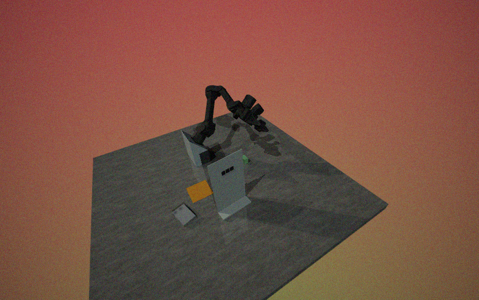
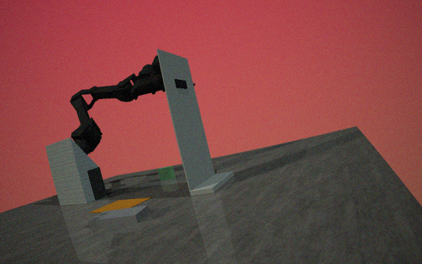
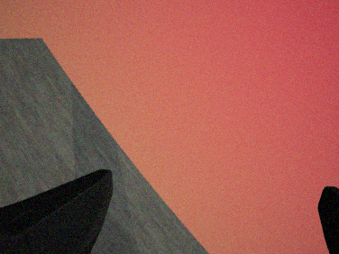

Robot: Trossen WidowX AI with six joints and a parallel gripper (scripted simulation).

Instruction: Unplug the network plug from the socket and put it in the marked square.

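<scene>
My gripper tip is now 5 cm short of the network plug, 27 cm to the left of it and 7 cm above it. Also, from my gripper tip: orange marked square (13 cm behind, 36 cm to the right, 32 cm below); upright grey panel (7 cm ahead, 27 cm to the right, 17 cm below); small green cube (15 cm behind, 3 cm to the right, 30 cm below).
</scene>
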